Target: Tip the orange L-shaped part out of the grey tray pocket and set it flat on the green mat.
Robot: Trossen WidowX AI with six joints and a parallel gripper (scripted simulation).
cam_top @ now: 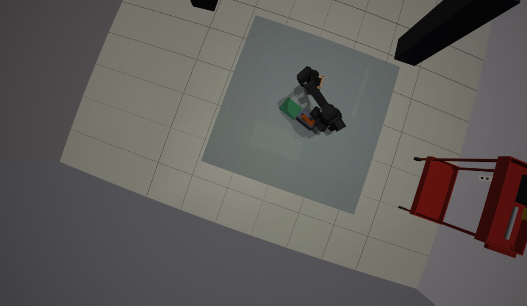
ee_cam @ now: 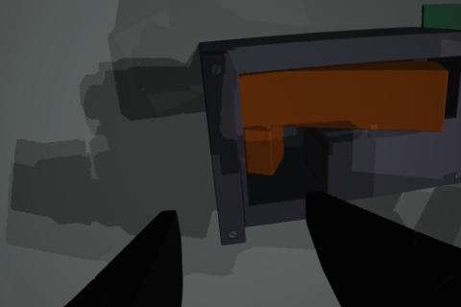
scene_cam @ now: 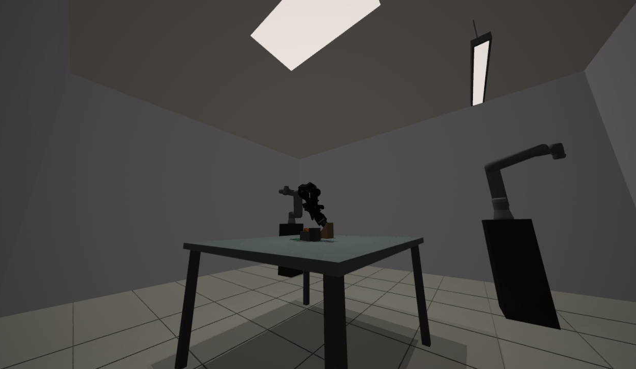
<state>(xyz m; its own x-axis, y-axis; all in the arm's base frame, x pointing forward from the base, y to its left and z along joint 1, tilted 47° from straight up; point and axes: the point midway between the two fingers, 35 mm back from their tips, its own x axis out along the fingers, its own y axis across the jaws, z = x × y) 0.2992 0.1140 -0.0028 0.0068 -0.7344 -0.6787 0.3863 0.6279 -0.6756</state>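
My gripper tip is 20 mm past the orange L-shaped part, 40 mm to the left of it and 100 mm above it. From my gripper tip the other things lie so: green mat: 90 mm behind, 200 mm to the right, 160 mm below.
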